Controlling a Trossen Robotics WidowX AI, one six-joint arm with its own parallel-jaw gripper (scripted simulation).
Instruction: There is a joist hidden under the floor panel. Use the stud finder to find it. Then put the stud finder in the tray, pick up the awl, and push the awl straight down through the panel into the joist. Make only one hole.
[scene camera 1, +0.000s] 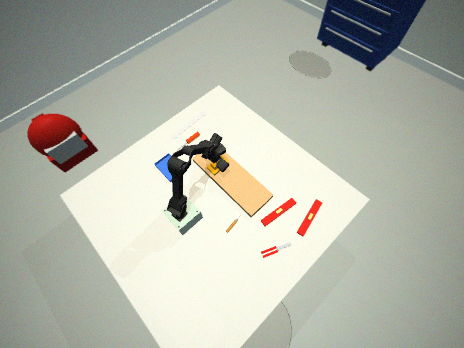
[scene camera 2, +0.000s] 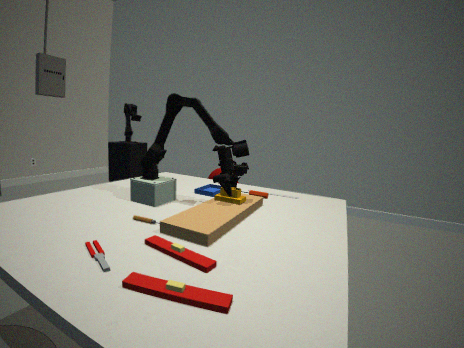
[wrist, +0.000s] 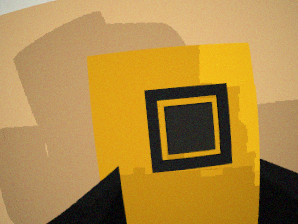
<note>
In view: my gripper (wrist: 182, 168) and a yellow stud finder (wrist: 181, 124).
</note>
